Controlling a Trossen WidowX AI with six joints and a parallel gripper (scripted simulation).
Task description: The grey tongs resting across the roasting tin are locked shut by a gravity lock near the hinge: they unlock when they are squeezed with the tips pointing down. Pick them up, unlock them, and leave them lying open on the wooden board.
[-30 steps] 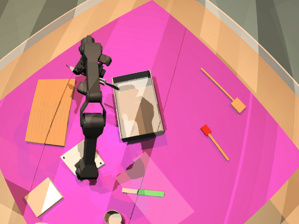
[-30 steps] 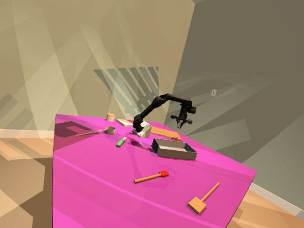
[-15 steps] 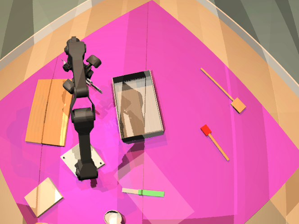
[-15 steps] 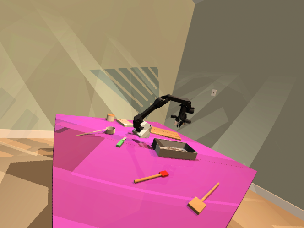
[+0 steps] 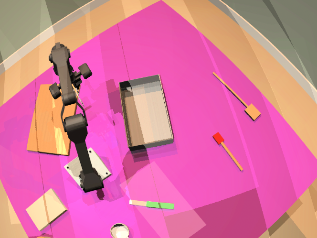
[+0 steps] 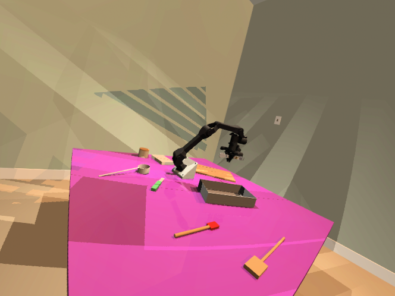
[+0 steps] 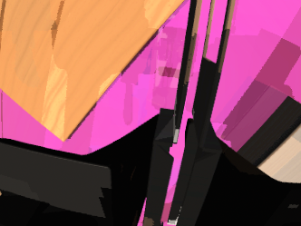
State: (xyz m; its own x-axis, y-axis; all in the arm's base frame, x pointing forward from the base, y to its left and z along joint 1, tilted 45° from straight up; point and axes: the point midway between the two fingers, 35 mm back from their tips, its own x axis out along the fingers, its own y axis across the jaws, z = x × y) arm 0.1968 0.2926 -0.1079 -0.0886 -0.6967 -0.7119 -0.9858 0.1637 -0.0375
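My gripper tip is now 170 mm past the wooden board, 80 mm to the right of it and 150 mm above it. From my gripper tip the other things lie so: white block 460 mm behind, 260 mm to the right, 150 mm below; then green-handled tool 70 mm behind, 530 mm to the right, 150 mm below.
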